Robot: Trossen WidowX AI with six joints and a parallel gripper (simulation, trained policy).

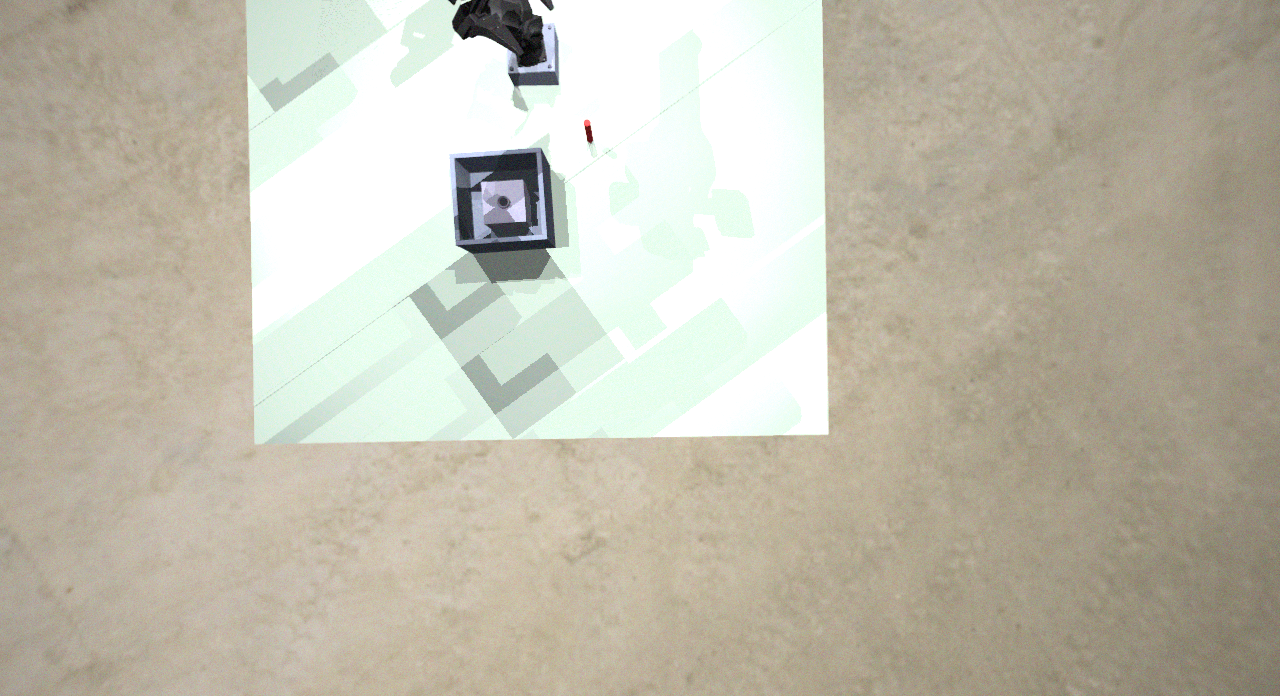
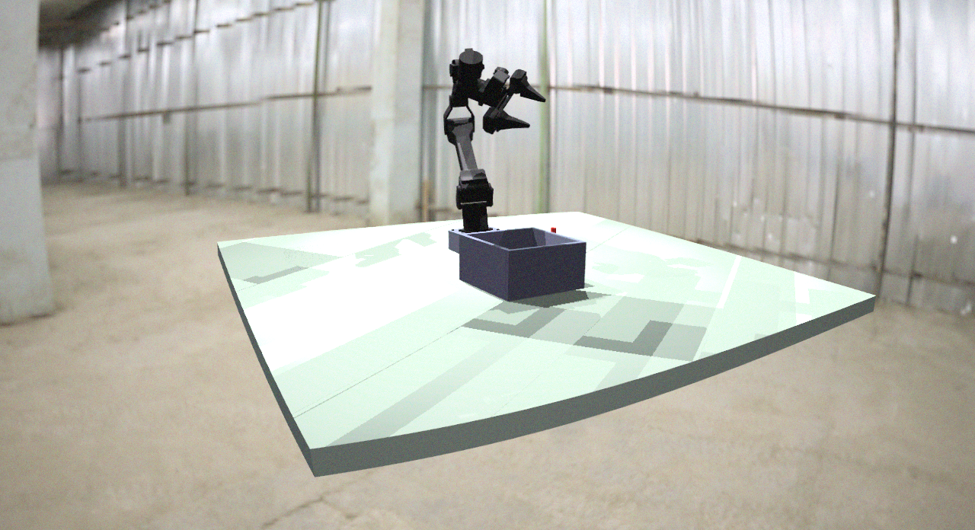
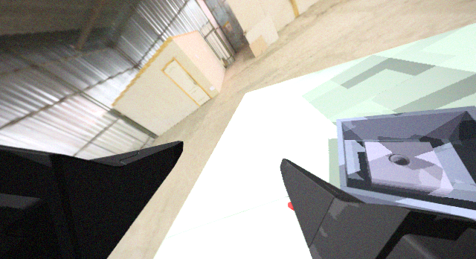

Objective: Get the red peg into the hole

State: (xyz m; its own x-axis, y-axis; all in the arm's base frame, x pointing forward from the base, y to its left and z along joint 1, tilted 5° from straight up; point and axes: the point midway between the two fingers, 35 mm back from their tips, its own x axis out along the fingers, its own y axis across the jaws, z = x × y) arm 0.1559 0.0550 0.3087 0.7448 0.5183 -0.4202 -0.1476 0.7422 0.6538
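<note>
My gripper tip is 2 cm short of the red peg, 4 cm to the right of it and 32 cm above it. From my gripper tip the other things lie so: box (14 cm ahead, 16 cm to the right, 33 cm below).
</note>
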